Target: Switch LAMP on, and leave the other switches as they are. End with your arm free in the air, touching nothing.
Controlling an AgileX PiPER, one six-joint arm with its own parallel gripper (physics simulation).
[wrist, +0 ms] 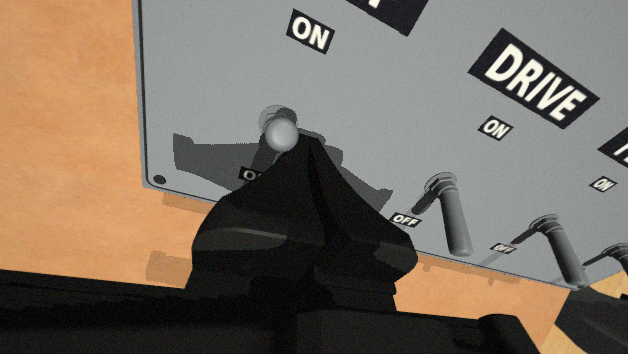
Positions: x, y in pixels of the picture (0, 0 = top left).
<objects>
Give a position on a lamp switch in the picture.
At 281, 134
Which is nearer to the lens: the drive lever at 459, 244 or the feed lever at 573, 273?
The drive lever.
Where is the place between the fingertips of my gripper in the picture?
301, 151
</objects>
